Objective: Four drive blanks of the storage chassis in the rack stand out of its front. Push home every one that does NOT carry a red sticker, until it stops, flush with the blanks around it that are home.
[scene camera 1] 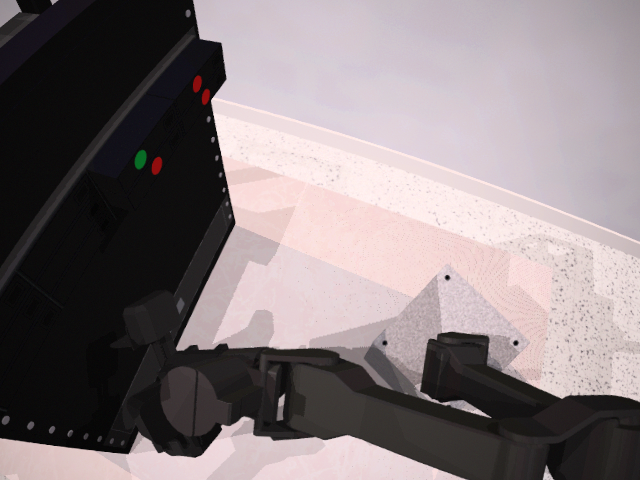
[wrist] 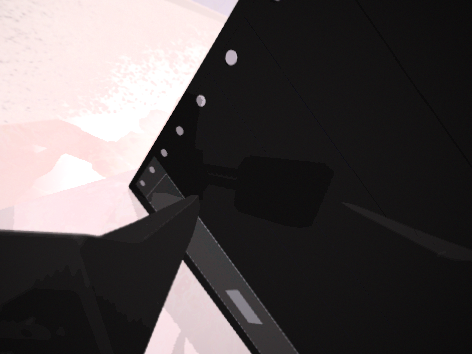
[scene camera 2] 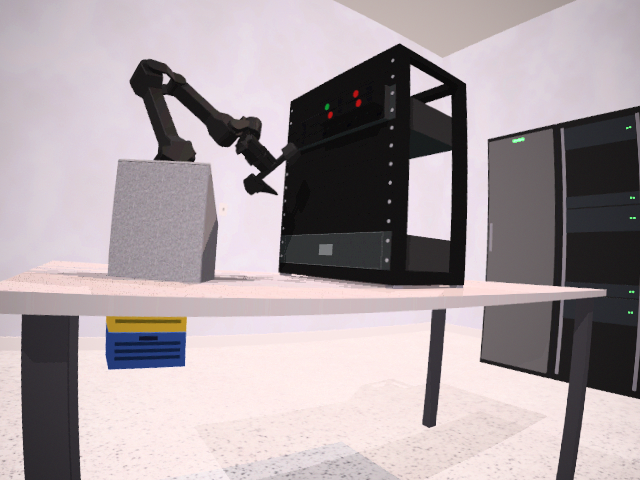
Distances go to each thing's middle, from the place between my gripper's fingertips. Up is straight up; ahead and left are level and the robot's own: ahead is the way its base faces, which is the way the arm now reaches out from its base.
Now: the black rack (scene camera 1: 120, 190) 170 mm ahead of my hand, 150 mm to the right of it and 30 mm above it.
